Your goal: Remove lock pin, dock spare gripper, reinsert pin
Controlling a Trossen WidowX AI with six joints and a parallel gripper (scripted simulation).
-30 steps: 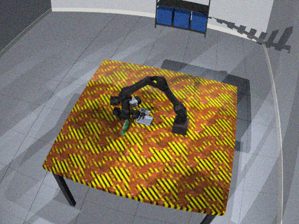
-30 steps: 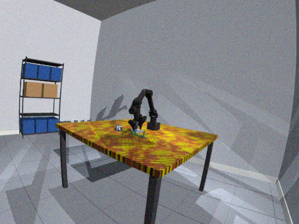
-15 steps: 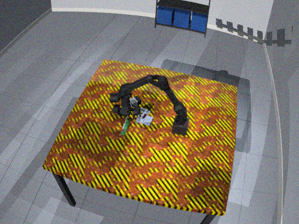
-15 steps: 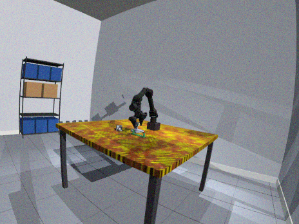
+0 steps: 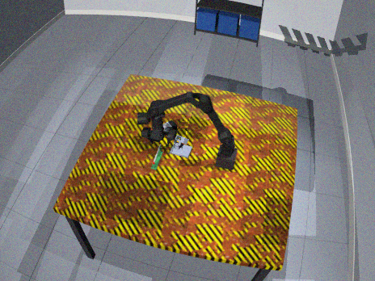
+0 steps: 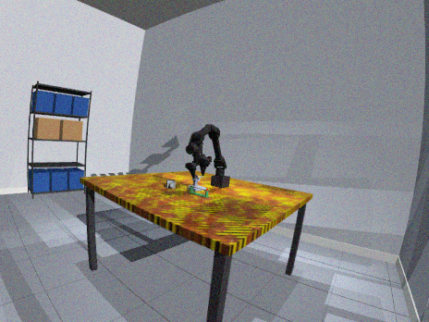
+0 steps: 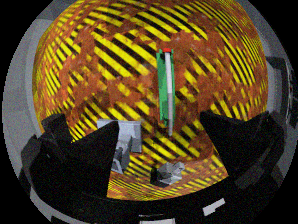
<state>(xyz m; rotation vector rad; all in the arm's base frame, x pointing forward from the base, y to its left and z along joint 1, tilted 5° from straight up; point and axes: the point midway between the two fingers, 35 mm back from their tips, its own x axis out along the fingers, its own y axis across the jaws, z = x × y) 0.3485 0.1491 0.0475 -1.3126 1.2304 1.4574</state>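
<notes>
My gripper tip is now 210 mm to the left of the spare gripper, 90 mm above it and 60 mm short of it. The rest, counted from my gripper tip: green cradle 80 mm below, 30 mm to the left, 10 mm ahead; grey mount 100 mm to the right, 80 mm behind, 60 mm below.
</notes>
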